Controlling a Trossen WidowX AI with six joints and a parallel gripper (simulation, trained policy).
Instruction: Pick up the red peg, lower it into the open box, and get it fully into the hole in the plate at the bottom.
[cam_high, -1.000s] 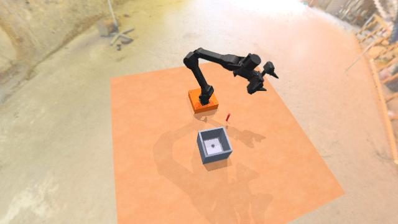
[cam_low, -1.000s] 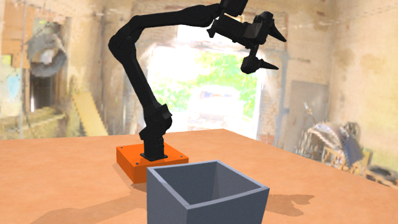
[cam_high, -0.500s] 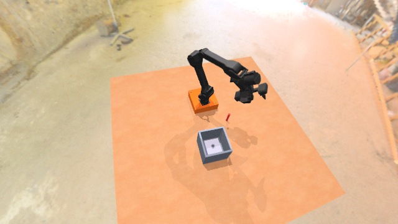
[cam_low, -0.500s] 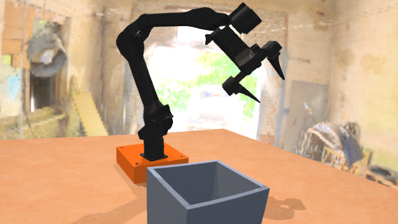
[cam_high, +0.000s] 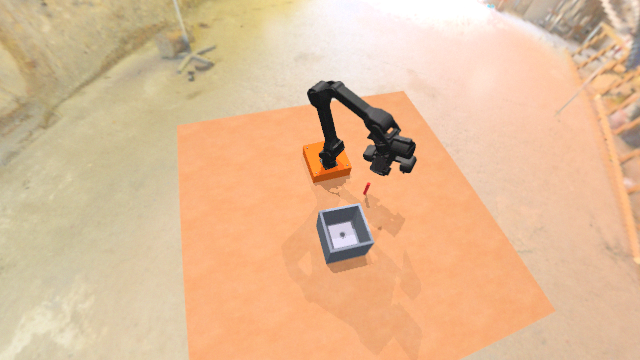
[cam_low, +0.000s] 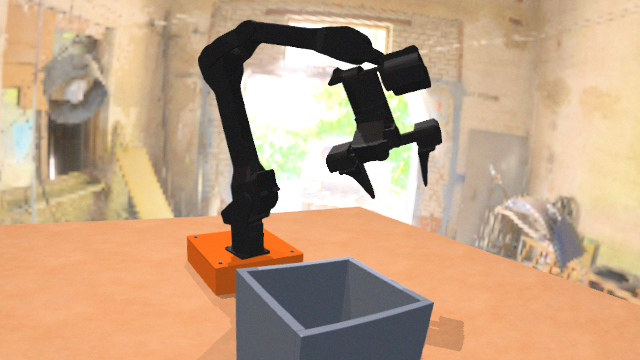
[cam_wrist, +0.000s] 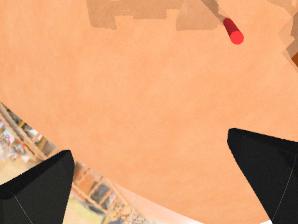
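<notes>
Right now the red peg is 160 mm below my gripper tip, 50 mm to the right of it and 40 mm behind it.
</notes>
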